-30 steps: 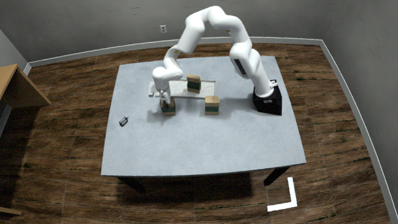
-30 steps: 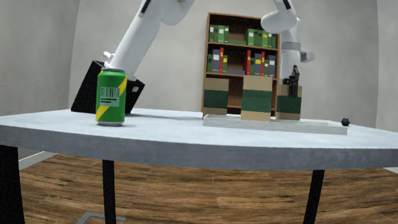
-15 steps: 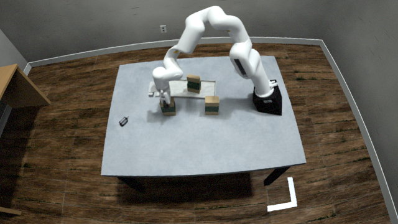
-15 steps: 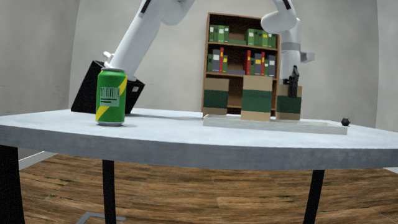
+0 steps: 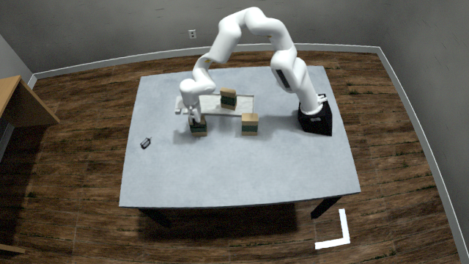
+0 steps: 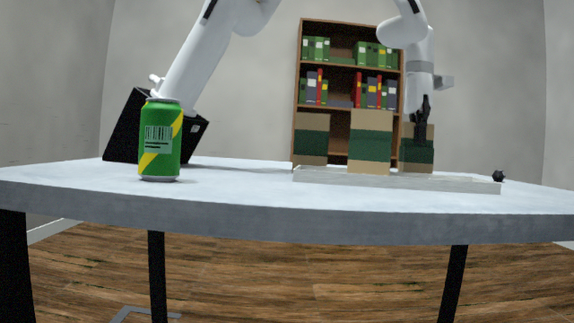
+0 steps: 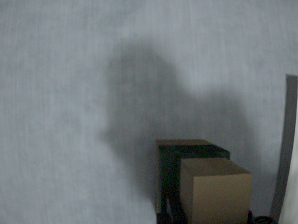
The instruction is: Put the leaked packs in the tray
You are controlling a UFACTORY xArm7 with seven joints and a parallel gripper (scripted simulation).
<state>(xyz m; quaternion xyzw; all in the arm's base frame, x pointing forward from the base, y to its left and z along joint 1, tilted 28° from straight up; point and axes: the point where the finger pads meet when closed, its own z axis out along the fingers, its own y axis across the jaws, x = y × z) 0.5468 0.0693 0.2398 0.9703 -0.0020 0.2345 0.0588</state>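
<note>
Now: the tray 11 cm behind my hand, 18 cm to the right of it and 10 cm below it. Also, from my hand: small black object: 30 cm ahead, 5 cm to the left, 9 cm below; green can: 52 cm behind, 34 cm to the right, 5 cm below.
</note>
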